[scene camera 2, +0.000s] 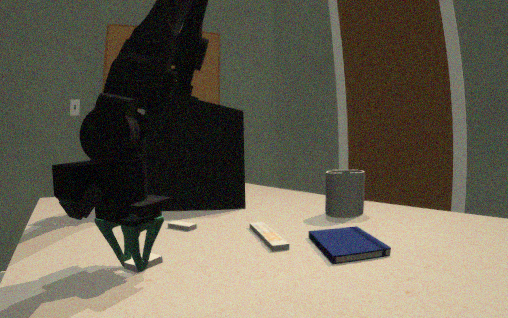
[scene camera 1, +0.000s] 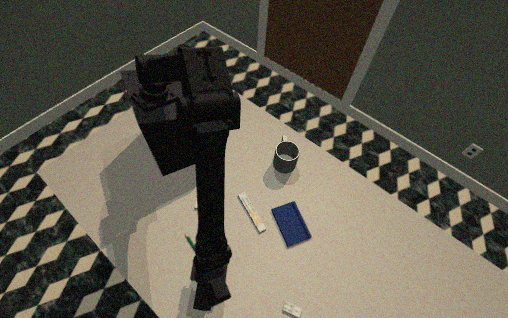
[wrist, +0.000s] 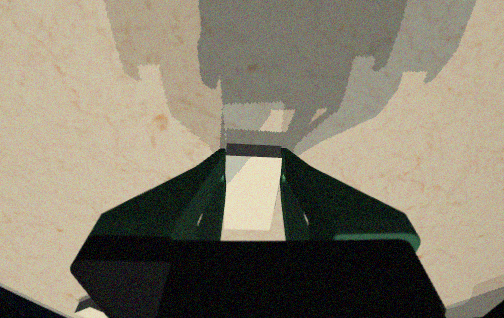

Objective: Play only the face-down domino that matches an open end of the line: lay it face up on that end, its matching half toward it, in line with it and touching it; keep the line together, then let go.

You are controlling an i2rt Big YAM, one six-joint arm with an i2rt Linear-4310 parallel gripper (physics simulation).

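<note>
The domino line lies face up on the table, its tiles end to end; orange pips show on part of it, most others are too blurred to count. My gripper points down at the table, left of the line in scene camera 2, and is shut on a face-down domino. The fingers press its two long sides, and its blank white back faces up. It is at or very near the table surface. Another face-down domino lies behind the gripper. In scene camera 1 the arm hides the fingertips.
A blue notebook lies beside the line. A grey mug stands behind them. A green pencil lies partly behind the arm. A separate white tile lies at the bottom of scene camera 1. A black block stands behind.
</note>
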